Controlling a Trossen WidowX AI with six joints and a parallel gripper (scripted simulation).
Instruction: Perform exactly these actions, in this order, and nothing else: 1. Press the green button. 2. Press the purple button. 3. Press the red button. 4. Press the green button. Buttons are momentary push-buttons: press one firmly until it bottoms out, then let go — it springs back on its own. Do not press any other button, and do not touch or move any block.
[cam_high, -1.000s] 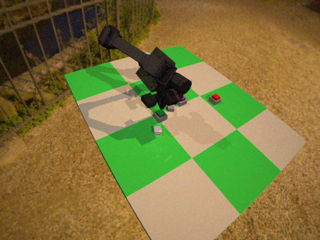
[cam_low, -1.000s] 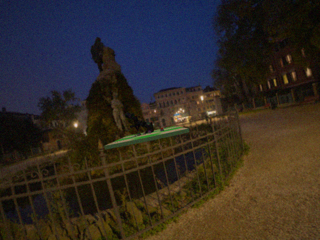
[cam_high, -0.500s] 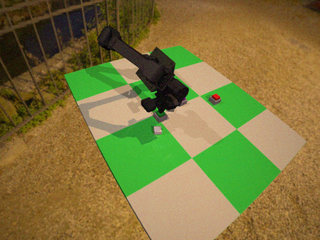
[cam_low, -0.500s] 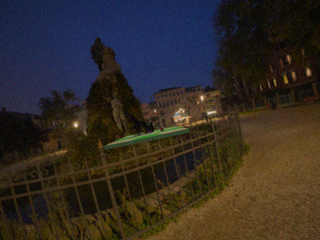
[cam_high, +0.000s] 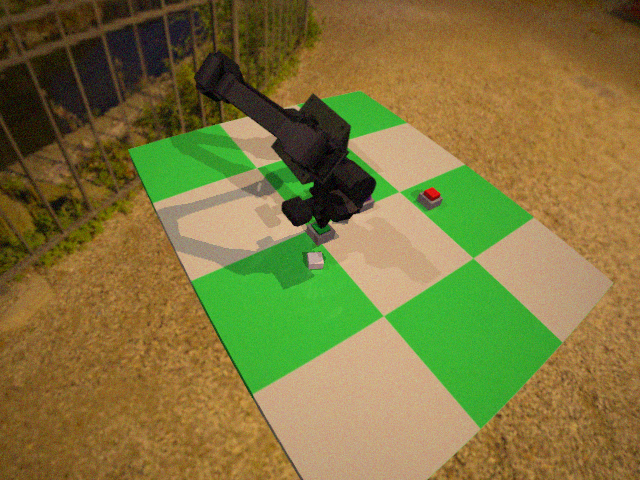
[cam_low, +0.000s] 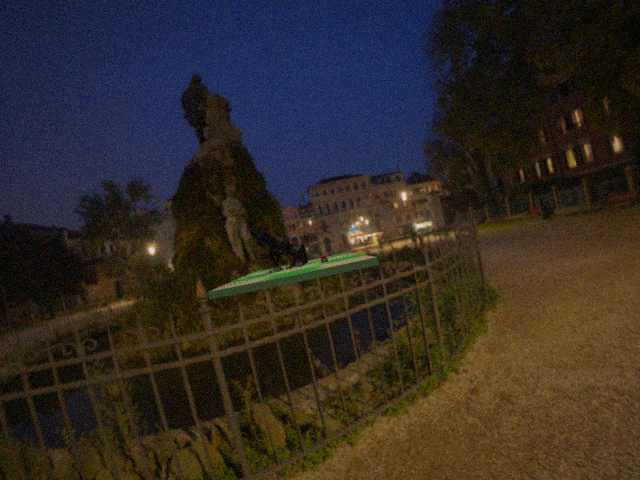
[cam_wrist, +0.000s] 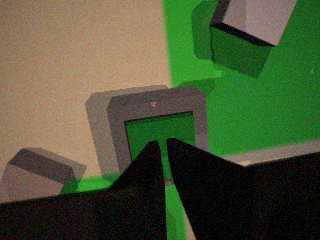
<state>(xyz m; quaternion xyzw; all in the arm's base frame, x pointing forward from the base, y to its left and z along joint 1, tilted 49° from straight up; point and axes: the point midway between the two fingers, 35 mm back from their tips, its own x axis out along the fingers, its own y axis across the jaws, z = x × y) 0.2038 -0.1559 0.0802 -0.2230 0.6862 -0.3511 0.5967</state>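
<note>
My gripper tip is now 1 cm above the green button. Round my gripper tip: red button 8 cm ahead, 33 cm to the left; then purple button 2 cm behind, 16 cm to the left; then grey block 1 cm behind, 8 cm to the left, 2 cm below.
</note>
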